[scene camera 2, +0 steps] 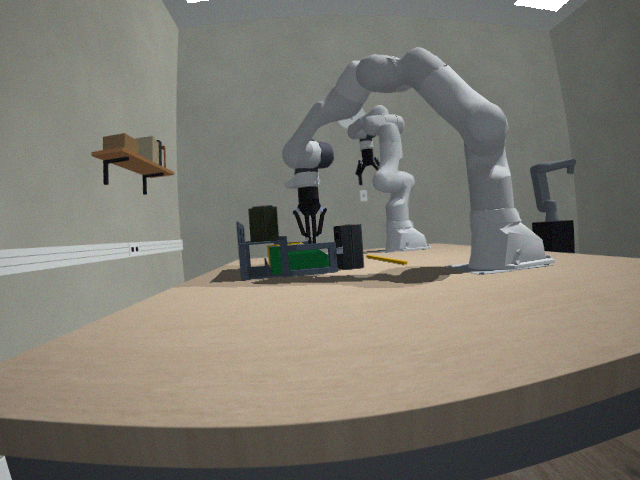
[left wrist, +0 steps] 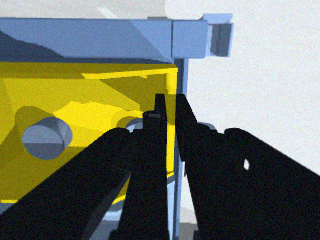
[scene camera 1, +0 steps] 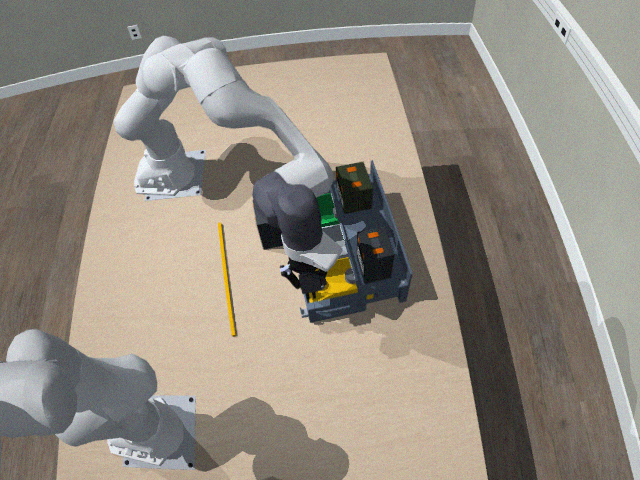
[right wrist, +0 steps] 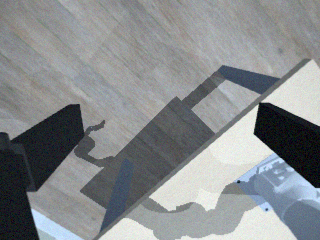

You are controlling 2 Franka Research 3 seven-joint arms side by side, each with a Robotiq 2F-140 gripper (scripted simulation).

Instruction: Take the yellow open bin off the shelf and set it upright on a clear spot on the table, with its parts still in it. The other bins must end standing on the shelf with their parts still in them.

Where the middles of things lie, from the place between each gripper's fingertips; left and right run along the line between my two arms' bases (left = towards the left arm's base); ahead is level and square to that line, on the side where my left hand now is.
Labels:
Now: left hand 8 cm short of the yellow bin (scene camera 1: 336, 286), 2 cm to the right of it and 2 cm above it. From my left hand the other things lie so: blue-grey shelf (scene camera 1: 380, 215): 9 cm ahead, 14 cm to the left.
The yellow bin lies 510 mm ahead of my right hand, 930 mm to the left of it and 370 mm below it. Also, from my right hand: blue-grey shelf (520 mm ahead, 1040 mm to the left, 350 mm below).

